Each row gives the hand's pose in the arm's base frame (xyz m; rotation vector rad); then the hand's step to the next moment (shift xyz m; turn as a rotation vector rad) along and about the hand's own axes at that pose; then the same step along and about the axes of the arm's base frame.
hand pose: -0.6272 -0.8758 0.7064 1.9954 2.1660 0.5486
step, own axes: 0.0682 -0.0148 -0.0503 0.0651 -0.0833 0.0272
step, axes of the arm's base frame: -0.0386 0.0580 0.0505 -0.0751 0.0644 -0.0462
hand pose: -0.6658 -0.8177 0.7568 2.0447 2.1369 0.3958
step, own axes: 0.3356 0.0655 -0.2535 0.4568 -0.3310 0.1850
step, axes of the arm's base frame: -0.0300 0.3158 0.2838 -0.2865 0.4596 -0.2432
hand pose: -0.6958 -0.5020 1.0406 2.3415 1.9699 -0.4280
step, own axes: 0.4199 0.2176 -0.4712 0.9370 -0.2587 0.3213
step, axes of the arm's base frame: 0.3576 0.4637 0.3207 -0.1687 0.8770 -0.5006
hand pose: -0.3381 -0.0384 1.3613 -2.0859 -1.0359 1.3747
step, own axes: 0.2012 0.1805 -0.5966 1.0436 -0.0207 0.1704
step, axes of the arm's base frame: 0.6512 0.0701 0.0030 0.0757 0.8176 -0.6666
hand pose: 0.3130 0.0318 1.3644 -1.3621 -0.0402 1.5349
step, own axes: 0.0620 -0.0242 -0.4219 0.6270 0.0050 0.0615
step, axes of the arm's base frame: 0.3405 -0.1856 -0.1790 0.0646 0.4600 -0.4257
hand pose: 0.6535 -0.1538 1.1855 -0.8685 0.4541 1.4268
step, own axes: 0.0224 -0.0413 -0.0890 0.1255 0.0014 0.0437
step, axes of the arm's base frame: 0.0625 -0.0483 -0.0624 0.0056 0.1155 -0.0656
